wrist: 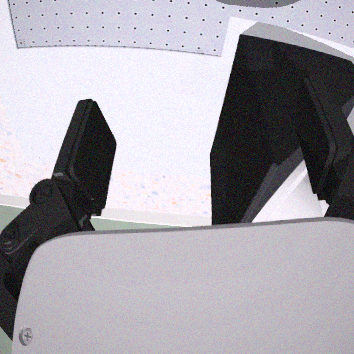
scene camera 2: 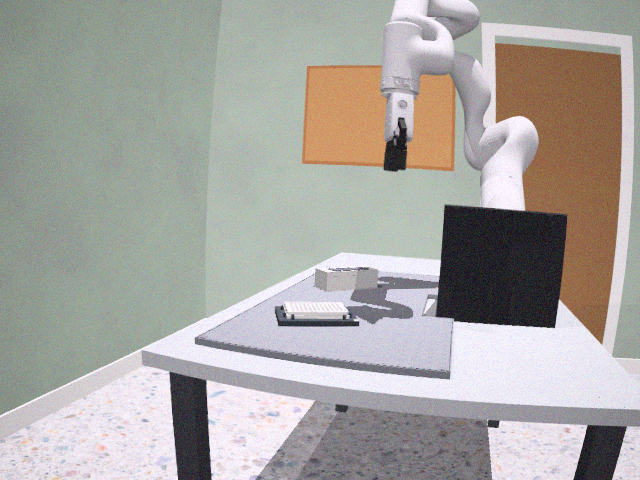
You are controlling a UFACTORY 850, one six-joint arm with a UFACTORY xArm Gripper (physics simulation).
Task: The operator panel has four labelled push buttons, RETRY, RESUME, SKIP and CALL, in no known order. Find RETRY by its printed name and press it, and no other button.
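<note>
My gripper [scene camera 2: 394,168] [wrist: 199,107] is open and empty, high above the table. It is seen nearly edge-on in the scene view. A large black upright board [scene camera 2: 501,266] [wrist: 250,105] stands on the right of the table, in front of the arm's base. In the wrist view it lies below the right finger and partly behind it. A pale sloped piece [scene camera 2: 430,305] shows at the board's left edge, mostly hidden. I cannot tell which of these belongs to the operator panel. No push button and no printed name, RETRY included, can be made out in either view.
A grey perforated mat [scene camera 2: 403,351] [wrist: 120,25] lies on the white table [scene camera 2: 522,377] [wrist: 150,100]. On it are a white well plate [scene camera 2: 315,308] in a dark holder [scene camera 2: 330,323] and a beige box [scene camera 2: 336,280] with dark items on top. The arm's shadow falls across the mat.
</note>
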